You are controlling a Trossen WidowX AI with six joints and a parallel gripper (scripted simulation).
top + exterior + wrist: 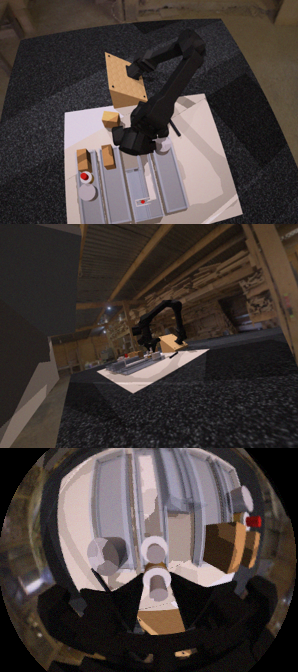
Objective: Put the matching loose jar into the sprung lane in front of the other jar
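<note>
My gripper tip is 11 cm past the tan cube, 10 cm to the left of it and 1 cm above it. Also, from my gripper tip: black stick (7 cm behind, 14 cm to the left, 4 cm below); sprung lane (17 cm ahead, 2 cm to the right, 3 cm below); red dot (22 cm ahead, 3 cm to the right, 3 cm above).
</note>
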